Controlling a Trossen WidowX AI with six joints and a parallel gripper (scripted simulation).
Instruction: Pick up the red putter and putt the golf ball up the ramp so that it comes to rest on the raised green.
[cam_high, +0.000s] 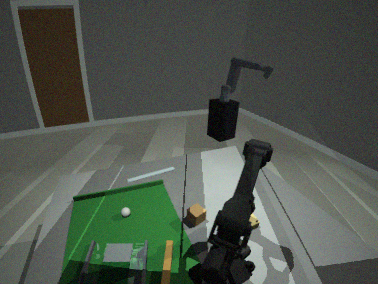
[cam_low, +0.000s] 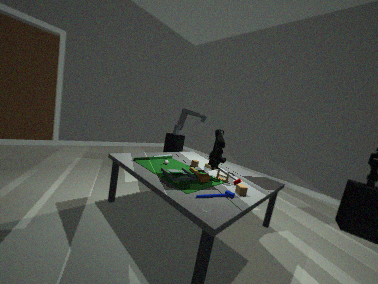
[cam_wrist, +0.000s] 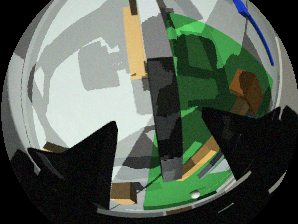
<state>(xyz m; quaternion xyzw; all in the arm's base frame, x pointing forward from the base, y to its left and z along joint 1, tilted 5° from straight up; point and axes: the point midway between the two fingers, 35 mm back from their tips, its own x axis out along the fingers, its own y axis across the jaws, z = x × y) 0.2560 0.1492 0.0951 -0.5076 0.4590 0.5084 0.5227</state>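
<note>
My gripper tip is now 90 mm to the right of the wooden stand and 30 mm above it. The rest, counted from my gripper tip: green mat 270 mm to the right, 210 mm ahead, 70 mm below; white golf ball 440 mm to the right, 160 mm ahead, 50 mm below; blue tool 360 mm ahead, 200 mm to the left, 60 mm below.
</note>
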